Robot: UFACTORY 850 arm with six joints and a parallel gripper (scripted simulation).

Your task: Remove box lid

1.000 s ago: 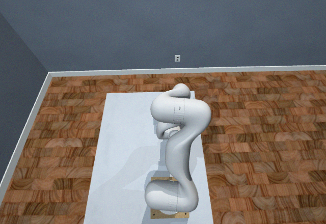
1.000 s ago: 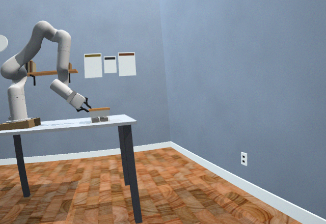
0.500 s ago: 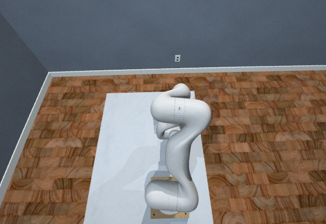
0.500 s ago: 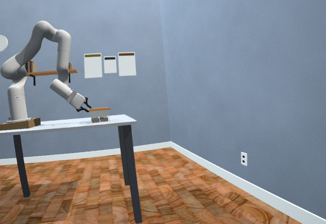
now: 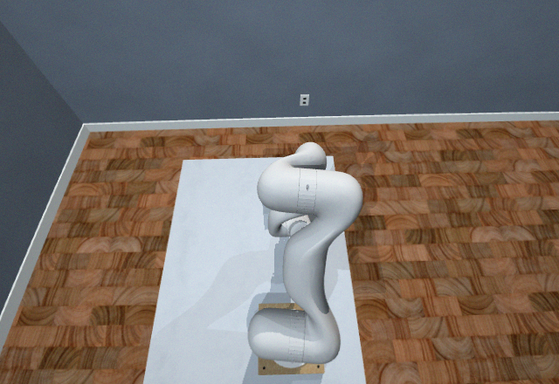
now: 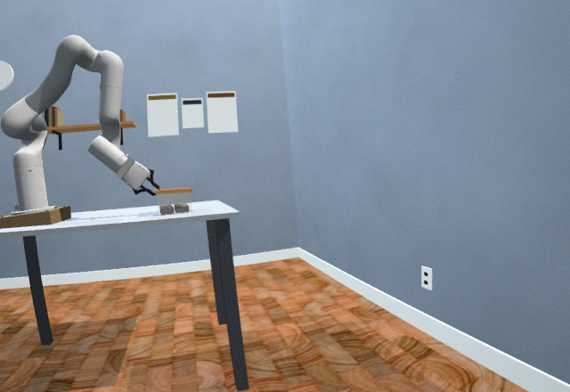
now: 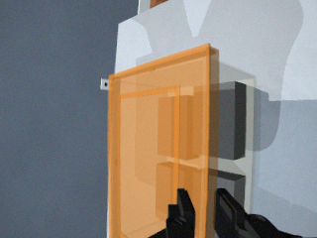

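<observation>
My hand is 8 cm short of the lid, 1 cm to the left of it and 1 cm above it. The rest, counted from my hand: box (8 cm ahead, 1 cm to the right, 6 cm below).
</observation>
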